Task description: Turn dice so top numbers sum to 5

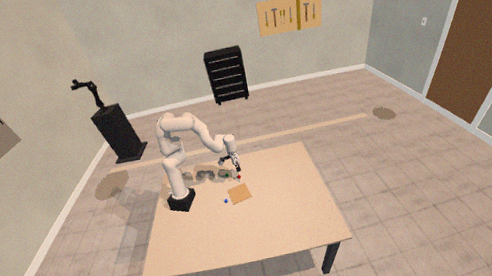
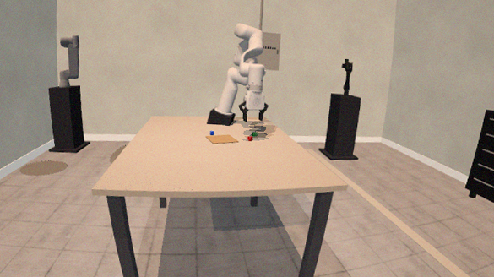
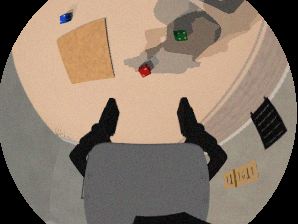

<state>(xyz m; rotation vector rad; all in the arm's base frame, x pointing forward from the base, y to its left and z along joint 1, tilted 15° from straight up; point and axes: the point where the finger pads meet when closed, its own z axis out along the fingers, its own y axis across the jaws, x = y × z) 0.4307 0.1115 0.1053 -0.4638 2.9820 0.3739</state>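
My hand is 1 cm to the left of the red die and 11 cm above it. The rest, counted from my hand: green die: 10 cm behind, 3 cm to the left, 11 cm below; blue die: 11 cm behind, 21 cm to the right, 11 cm below; brown mat: 1 cm behind, 16 cm to the right, 12 cm below.
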